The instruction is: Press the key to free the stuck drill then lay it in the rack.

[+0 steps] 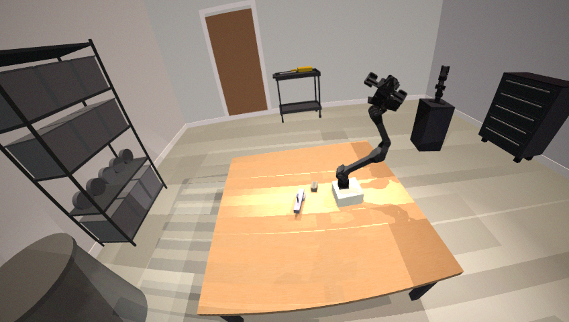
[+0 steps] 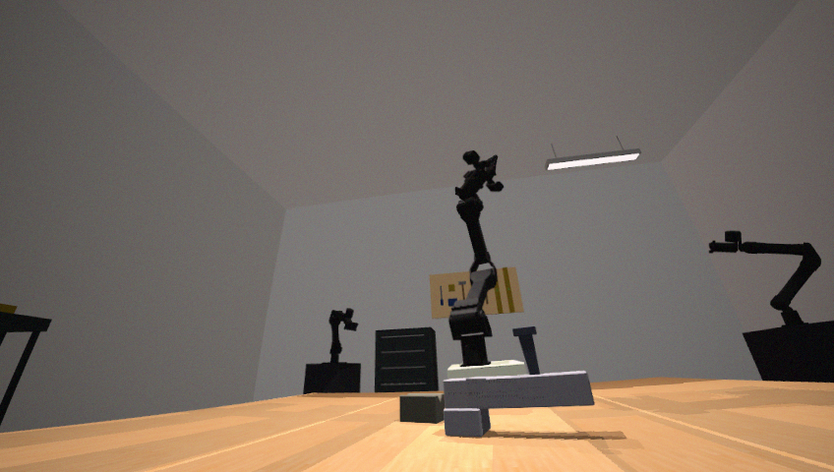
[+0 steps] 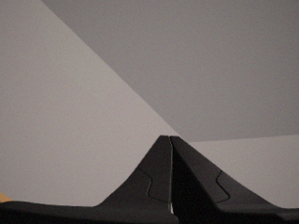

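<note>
The dark t-shaped post is 69 cm below my gripper tip, 43 cm ahead of it and 2 cm to the right of it. The rest, counted from my gripper tip: drill 74 cm below, 43 cm ahead, 7 cm to the right; then rack 77 cm below, 34 cm ahead, 21 cm to the right; then long grey body 75 cm below, 43 cm ahead, 5 cm to the right.
</note>
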